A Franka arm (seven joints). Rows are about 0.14 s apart.
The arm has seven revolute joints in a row. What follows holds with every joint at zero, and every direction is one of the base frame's.
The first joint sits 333 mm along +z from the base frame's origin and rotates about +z.
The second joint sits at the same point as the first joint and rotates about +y.
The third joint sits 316 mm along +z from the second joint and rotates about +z.
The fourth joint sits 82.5 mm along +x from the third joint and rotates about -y.
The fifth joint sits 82.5 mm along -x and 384 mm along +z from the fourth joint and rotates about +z.
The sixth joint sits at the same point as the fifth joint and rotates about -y.
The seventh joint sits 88 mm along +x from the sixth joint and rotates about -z.
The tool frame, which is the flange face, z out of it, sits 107 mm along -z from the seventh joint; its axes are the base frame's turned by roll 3.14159, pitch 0 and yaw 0 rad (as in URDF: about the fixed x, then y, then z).
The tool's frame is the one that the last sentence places.
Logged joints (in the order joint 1, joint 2, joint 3, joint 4, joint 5, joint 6, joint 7), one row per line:
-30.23 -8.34 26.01 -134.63 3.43 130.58 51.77
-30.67 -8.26 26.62 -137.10 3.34 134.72 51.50
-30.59 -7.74 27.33 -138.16 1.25 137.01 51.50
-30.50 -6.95 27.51 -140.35 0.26 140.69 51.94
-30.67 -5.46 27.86 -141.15 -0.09 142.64 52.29
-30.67 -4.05 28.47 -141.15 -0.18 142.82 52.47
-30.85 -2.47 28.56 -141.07 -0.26 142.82 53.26
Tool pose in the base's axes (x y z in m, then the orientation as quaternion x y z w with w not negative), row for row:
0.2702 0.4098 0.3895 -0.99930 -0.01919 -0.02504 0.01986
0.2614 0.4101 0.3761 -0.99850 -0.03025 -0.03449 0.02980
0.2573 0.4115 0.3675 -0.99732 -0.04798 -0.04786 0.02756
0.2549 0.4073 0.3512 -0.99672 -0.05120 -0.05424 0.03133
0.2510 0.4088 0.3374 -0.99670 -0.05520 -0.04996 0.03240
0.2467 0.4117 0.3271 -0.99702 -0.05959 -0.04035 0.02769
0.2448 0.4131 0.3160 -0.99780 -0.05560 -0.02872 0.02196
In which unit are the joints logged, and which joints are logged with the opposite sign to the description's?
The joints are logged in degrees. Opposite sign: joint 1.
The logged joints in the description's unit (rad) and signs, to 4 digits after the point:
0.5276 -0.1456 0.4540 -2.3497 0.0599 2.2791 0.9036
0.5353 -0.1442 0.4646 -2.3928 0.0583 2.3513 0.8988
0.5339 -0.1351 0.4770 -2.4113 0.0218 2.3913 0.8988
0.5323 -0.1213 0.4801 -2.4496 0.0045 2.4555 0.9065
0.5353 -0.0953 0.4862 -2.4635 -0.0016 2.4895 0.9126
0.5353 -0.0707 0.4969 -2.4635 -0.0031 2.4927 0.9158
0.5384 -0.0431 0.4985 -2.4621 -0.0045 2.4927 0.9296

